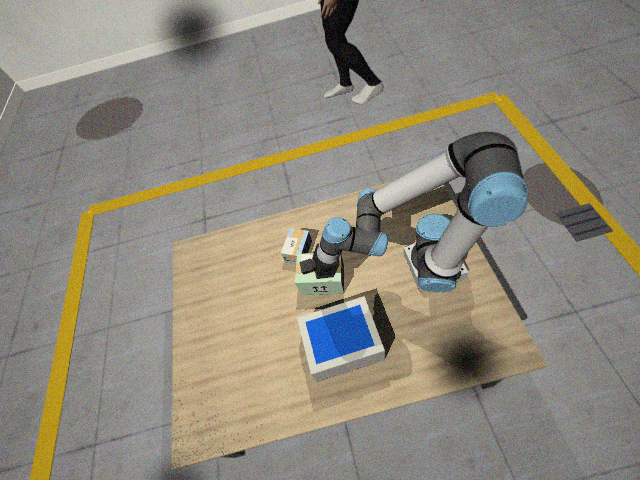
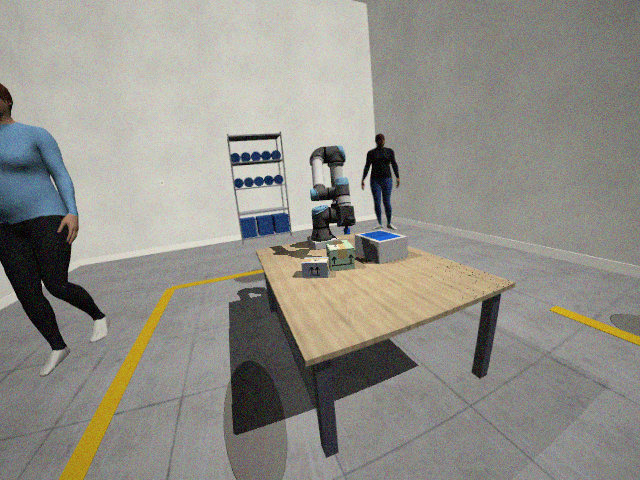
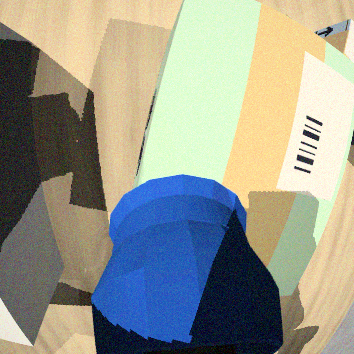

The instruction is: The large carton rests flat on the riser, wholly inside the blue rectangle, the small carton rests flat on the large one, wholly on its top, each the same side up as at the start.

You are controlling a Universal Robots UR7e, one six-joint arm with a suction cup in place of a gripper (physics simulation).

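Observation:
The large carton (image 1: pixel 319 285) (image 2: pixel 340 254) (image 3: pixel 197 105) is pale green with a tan tape strip and a white barcode label. It stands flat on the table (image 1: pixel 237 362) (image 2: pixel 390 300), just behind the riser. The small carton (image 1: pixel 294 244) (image 2: pixel 314 268) (image 3: pixel 333 29) lies on the table beside it, away from the riser. The white riser (image 1: pixel 347 360) (image 2: pixel 385 250) carries the blue rectangle (image 1: pixel 339 333) (image 2: pixel 379 235), which is bare. My suction cup (image 3: pixel 175 191) (image 2: pixel 347 230) (image 1: pixel 327 272) hangs over the large carton's top near one edge, a little above it, holding nothing.
The arm's base (image 1: pixel 434 273) stands at the table's back right. A person (image 1: pixel 347 52) (image 2: pixel 381 178) walks on the floor beyond the yellow line (image 1: pixel 318 148). A shelf rack (image 2: pixel 232 190) stands by the far wall.

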